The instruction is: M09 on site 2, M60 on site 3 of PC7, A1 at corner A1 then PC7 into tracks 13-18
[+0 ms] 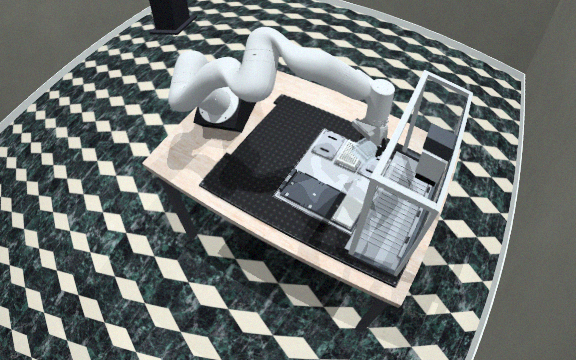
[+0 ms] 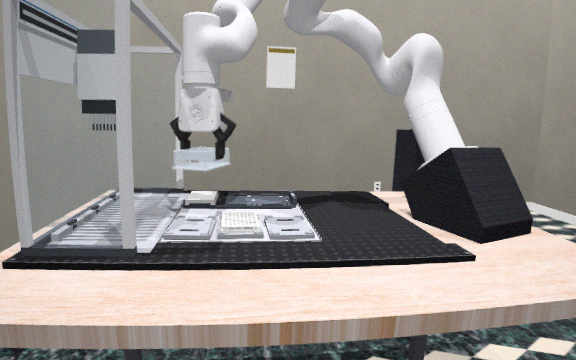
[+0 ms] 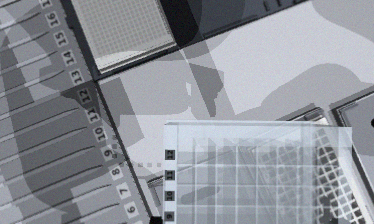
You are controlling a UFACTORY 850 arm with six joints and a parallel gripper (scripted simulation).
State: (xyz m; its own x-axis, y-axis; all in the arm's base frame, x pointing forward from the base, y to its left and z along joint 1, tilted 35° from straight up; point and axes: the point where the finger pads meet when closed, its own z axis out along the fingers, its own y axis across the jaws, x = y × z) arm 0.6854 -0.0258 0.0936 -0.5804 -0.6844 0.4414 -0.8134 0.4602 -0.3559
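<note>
The dark carrier PC7 is 130 mm behind my hand, 180 mm to the right of it and 160 mm below it. Round my hand: deep-well block M09 (10 mm below); then nest S3 (30 mm ahead, 50 mm to the left, 170 mm below); then post (160 mm ahead, 180 mm to the left, 80 mm above).
</note>
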